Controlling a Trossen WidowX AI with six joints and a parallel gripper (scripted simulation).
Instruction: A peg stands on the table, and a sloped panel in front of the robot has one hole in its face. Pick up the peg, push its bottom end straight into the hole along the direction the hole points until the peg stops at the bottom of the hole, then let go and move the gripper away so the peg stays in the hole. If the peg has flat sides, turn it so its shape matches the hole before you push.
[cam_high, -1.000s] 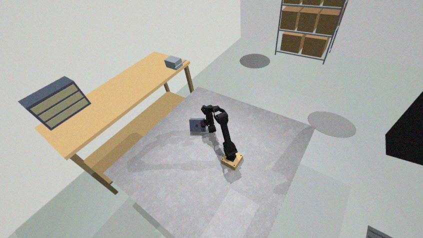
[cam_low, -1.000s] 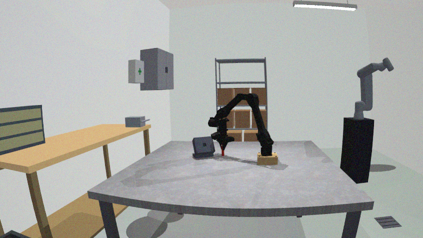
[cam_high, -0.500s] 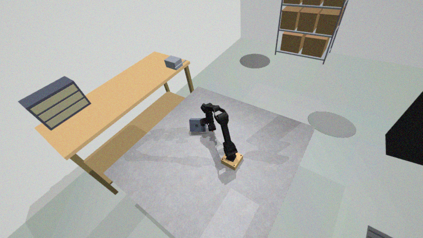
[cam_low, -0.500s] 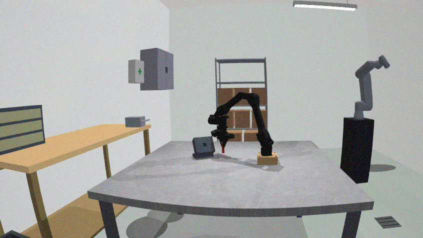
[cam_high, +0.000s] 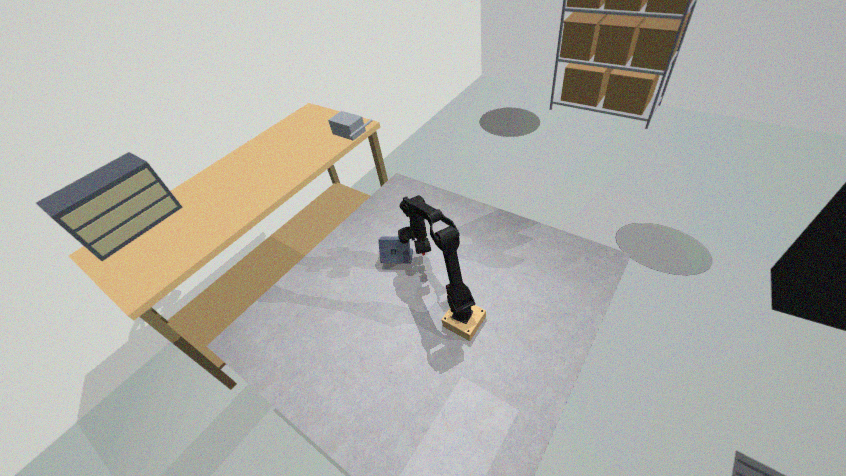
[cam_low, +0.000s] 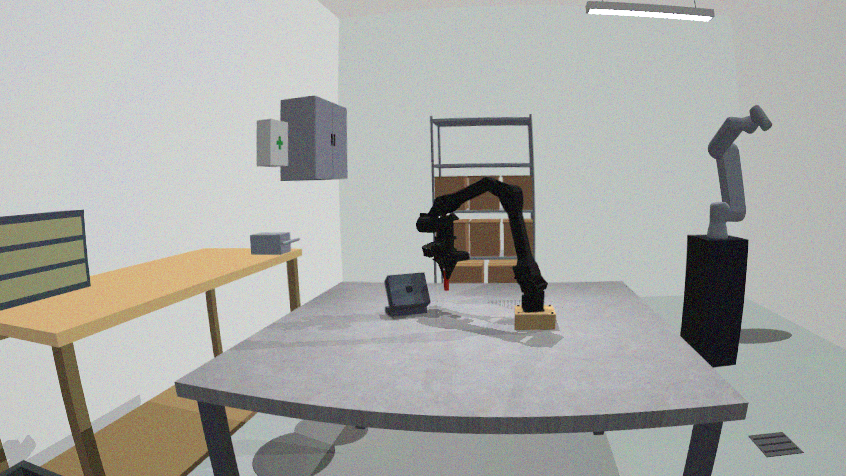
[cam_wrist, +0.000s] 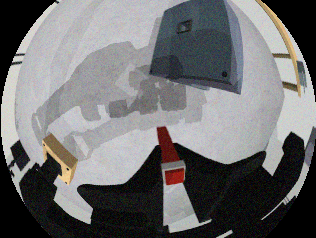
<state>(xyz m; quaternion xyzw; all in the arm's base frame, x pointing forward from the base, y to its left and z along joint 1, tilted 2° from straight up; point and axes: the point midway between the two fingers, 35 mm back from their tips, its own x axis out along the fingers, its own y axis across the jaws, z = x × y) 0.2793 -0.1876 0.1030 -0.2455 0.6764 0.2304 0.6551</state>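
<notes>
My gripper tip is now 130 mm short of the sloped panel, 30 mm to the right of it and 40 mm above it. Also, from my gripper tip: red peg: 20 mm above.
</notes>
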